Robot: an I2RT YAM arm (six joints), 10 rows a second.
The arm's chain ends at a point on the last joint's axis. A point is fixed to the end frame.
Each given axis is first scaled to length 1.
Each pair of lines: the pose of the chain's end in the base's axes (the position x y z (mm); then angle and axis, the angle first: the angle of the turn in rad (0 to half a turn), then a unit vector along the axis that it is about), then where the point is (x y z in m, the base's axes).
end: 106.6, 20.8, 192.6, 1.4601, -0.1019, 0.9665, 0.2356
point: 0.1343 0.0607 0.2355
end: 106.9, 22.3, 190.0, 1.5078, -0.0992, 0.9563, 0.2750
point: 0.1343 0.0621 0.2332
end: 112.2, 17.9, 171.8, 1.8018, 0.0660, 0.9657, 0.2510
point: 0.1573 0.0480 0.2073
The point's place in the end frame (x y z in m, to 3 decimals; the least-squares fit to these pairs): -0.033 0.033 0.045
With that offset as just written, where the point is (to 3 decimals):
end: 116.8, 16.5, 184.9, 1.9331, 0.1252, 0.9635, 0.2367
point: 0.168 0.042 0.215
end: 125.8, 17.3, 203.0, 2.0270, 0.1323, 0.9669, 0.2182
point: 0.180 0.043 0.227
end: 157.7, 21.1, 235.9, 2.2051, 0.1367, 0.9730, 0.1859
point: 0.215 0.047 0.249
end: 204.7, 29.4, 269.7, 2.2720, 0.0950, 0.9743, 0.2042
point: 0.260 0.061 0.280
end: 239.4, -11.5, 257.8, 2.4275, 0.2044, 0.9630, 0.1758
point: 0.301 0.009 0.259
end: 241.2, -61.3, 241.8, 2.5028, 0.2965, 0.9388, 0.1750
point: 0.305 -0.050 0.239
